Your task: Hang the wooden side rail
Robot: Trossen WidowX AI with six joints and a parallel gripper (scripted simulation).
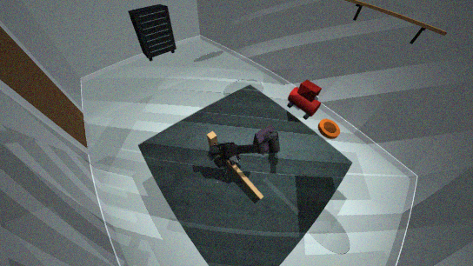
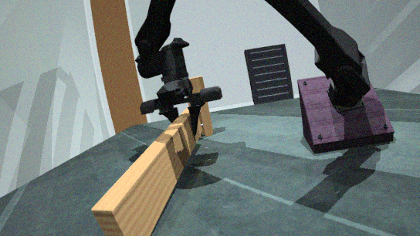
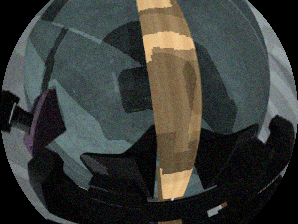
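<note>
My gripper tip is 170 mm to the left of the headboard post and 40 mm below it.
</note>
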